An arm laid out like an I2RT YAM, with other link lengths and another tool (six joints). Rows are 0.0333 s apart.
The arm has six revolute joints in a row. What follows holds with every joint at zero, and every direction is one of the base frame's. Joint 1 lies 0.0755 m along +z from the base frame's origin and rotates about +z. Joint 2 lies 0.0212 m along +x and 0.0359 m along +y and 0.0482 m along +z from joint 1 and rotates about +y. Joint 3 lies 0.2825 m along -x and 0.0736 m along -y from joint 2 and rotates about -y. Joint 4 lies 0.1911 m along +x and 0.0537 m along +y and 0.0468 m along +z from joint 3 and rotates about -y. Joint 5 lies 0.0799 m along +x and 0.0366 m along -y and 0.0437 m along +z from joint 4 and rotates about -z. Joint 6 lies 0.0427 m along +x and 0.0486 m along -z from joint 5 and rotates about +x. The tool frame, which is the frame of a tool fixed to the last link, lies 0.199 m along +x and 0.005 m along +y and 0.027 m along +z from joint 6; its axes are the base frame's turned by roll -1.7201, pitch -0.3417 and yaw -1.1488 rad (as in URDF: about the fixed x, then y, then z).
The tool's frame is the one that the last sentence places.
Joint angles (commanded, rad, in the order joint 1, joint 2, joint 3, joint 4, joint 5, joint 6), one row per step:
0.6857 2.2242 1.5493 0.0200 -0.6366 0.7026
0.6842 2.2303 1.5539 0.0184 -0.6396 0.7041
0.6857 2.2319 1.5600 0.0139 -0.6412 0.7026
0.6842 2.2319 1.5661 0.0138 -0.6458 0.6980
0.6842 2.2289 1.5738 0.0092 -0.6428 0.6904
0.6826 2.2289 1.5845 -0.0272 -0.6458 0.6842
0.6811 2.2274 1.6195 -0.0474 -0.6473 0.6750
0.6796 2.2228 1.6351 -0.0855 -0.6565 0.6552
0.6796 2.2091 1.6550 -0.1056 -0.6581 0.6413
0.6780 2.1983 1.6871 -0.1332 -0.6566 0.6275
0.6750 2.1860 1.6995 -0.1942 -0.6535 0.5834
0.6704 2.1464 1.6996 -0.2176 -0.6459 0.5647
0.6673 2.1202 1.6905 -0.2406 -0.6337 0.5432
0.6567 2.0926 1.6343 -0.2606 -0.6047 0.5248
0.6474 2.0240 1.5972 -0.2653 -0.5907 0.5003
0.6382 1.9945 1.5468 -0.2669 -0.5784 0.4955
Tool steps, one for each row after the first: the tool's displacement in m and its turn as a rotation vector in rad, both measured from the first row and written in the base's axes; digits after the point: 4 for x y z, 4 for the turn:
0.0007 0.0001 -0.0018 -0.0004 0.0049 0.0001
0.0002 0.0014 -0.0011 0.0002 0.0042 0.0036
0.0010 0.0021 0.0018 0.0056 -0.0027 0.0080
0.0024 0.0027 0.0056 0.0072 -0.0152 0.0094
-0.0001 0.0004 0.0019 -0.0082 0.0006 0.0132
0.0040 0.0031 0.0129 0.0016 -0.0195 0.0174
0.0006 0.0020 0.0144 -0.0071 -0.0190 0.0329
0.0010 0.0031 0.0265 0.0004 -0.0411 0.0408
0.0036 0.0039 0.0401 0.0075 -0.0657 0.0445
-0.0007 -0.0015 0.0389 -0.0211 -0.0761 0.0615
-0.0011 -0.0068 0.0563 -0.0178 -0.1080 0.0598
-0.0026 -0.0130 0.0615 -0.0307 -0.1262 0.0583
-0.0047 -0.0295 0.0466 -0.0788 -0.1130 0.0381
-0.0073 -0.0411 0.0672 -0.0749 -0.1599 0.0292
-0.0108 -0.0532 0.0605 -0.0967 -0.1497 0.0152

